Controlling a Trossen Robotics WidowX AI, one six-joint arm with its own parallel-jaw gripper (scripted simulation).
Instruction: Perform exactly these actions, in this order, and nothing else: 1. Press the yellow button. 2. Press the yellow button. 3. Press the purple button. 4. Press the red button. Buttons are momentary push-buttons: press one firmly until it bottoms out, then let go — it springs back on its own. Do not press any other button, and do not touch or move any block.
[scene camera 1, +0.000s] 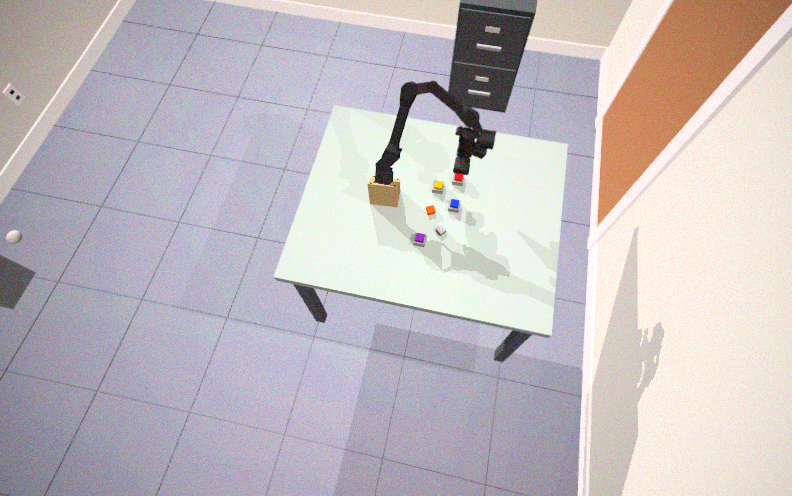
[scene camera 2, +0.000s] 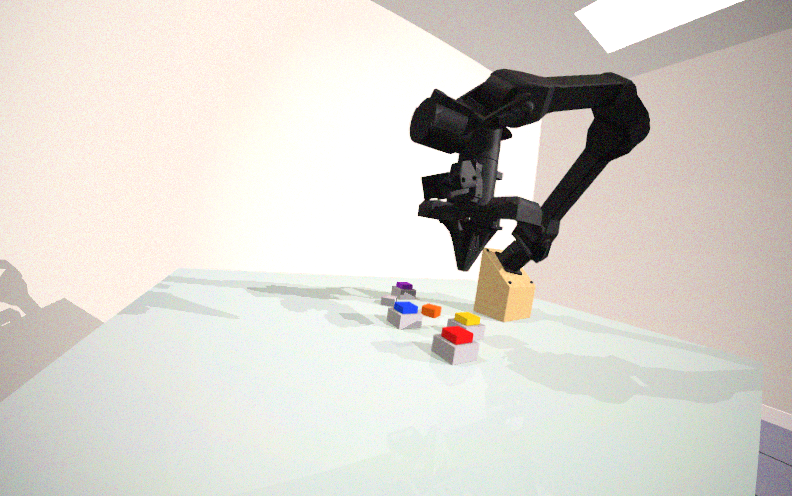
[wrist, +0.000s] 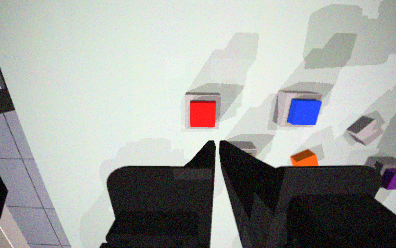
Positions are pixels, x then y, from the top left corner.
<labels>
My gripper (wrist: 216, 146) is 0.12 m from the lens. A blue button (wrist: 303, 111) is 0.24 m from the lens.
</labels>
